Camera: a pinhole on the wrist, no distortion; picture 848 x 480 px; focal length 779.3 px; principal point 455.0 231.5 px. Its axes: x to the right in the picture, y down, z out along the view. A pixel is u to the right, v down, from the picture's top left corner.
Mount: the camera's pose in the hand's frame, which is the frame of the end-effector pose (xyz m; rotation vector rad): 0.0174 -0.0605 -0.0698 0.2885 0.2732 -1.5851
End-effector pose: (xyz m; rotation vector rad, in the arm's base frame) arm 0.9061 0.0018 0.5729 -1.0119 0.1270 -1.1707
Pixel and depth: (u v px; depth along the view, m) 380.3 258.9 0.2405
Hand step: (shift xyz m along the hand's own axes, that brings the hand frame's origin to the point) 0.0229 -0.1230 0.1637
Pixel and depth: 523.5 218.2 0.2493
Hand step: 0.0087 -0.1678 0.1562
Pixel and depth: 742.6 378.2 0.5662
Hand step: 0.1090 -0.4572 0.3883
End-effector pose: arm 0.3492 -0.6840 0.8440 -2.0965 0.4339 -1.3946
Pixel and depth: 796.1 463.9 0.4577
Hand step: 0.1408 -0.4123 0.2897
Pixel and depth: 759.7 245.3 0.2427
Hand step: 0.0151 -0.2341 0.1245
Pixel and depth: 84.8 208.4 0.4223
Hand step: 0.0045 -0.0194 0.3959
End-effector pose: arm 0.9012 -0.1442 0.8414 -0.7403 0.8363 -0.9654
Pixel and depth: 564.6 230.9 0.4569
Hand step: 0.0081 -0.2800 0.3360
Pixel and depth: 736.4 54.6 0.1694
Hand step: -0.0255 -0.1756 0.0675
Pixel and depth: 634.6 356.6 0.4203
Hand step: 0.0755 -0.3000 0.2905
